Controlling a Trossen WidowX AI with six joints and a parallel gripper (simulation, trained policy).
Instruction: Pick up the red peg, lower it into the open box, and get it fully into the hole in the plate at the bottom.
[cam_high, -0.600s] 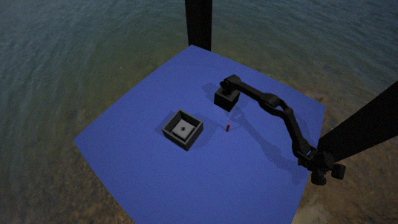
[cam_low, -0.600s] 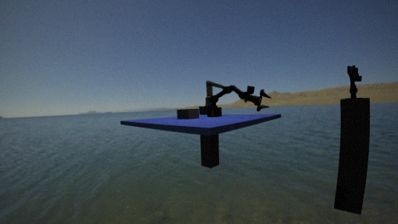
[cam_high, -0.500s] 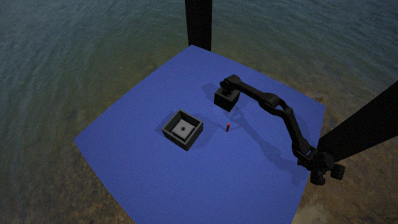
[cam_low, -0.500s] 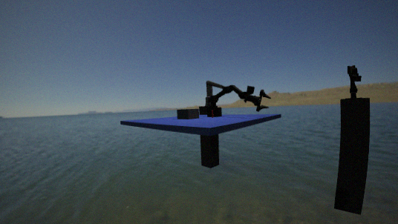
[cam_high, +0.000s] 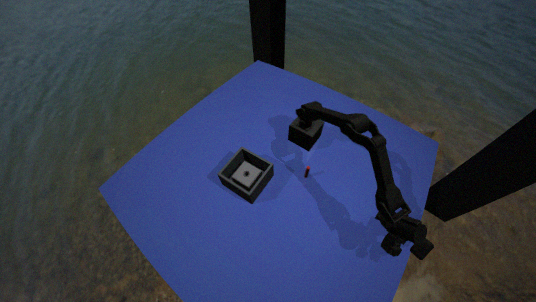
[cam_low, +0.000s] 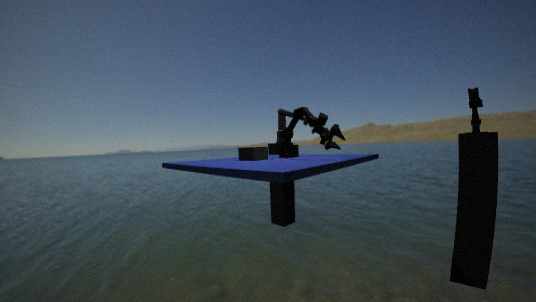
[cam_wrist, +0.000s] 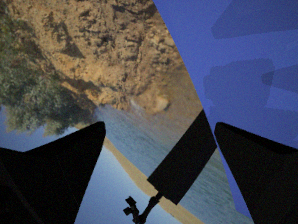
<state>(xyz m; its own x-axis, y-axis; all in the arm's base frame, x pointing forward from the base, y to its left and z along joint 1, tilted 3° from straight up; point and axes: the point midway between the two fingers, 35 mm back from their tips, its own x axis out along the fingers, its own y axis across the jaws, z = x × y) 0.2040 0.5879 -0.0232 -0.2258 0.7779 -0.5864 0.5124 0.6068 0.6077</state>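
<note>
Right now my gripper tip is 49 cm to the left of the red peg, 5 cm above it and 3 cm past it. From my gripper tip the other things lie so: dark box: 68 cm to the right, 14 cm ahead, 6 cm below; grey plate: 68 cm to the right, 14 cm ahead, 5 cm below.
</note>
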